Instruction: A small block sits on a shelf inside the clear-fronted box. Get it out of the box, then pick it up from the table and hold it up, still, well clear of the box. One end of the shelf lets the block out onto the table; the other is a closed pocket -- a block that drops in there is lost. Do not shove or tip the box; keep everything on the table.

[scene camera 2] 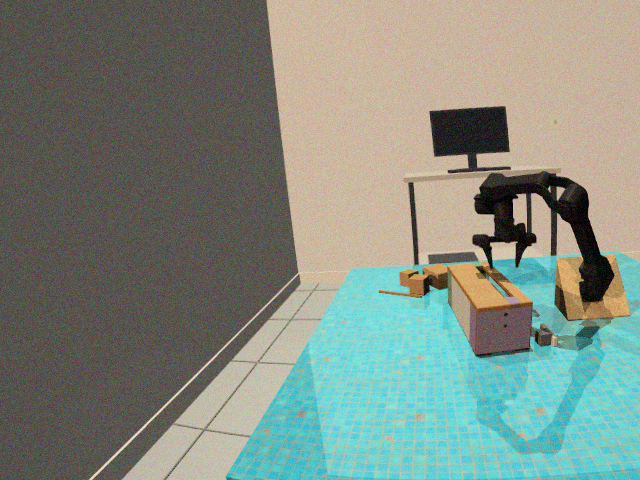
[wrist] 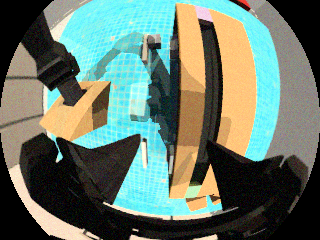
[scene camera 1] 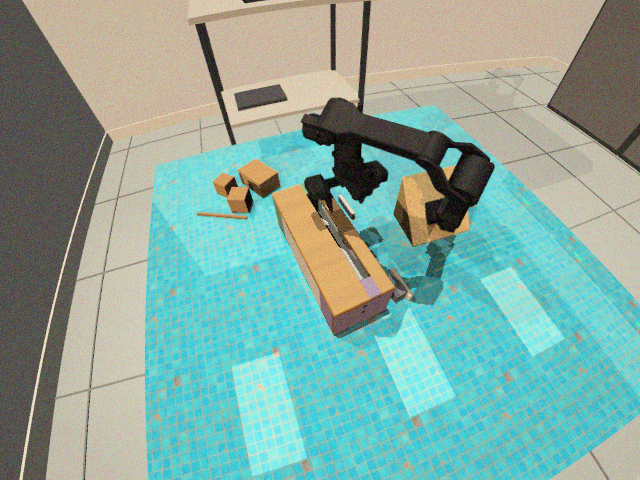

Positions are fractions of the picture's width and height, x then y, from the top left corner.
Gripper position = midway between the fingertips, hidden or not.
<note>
In view: my gripper (scene camera 1: 0.54,0.43) and a long tan box (scene camera 1: 0.54,0.59).
The long tan box also shows in scene camera 2 (scene camera 2: 0.77,0.66) and in the wrist view (wrist: 0.67,0.37). My gripper is seen too in scene camera 2 (scene camera 2: 0.79,0.56) and in the wrist view (wrist: 0.55,0.59).
</note>
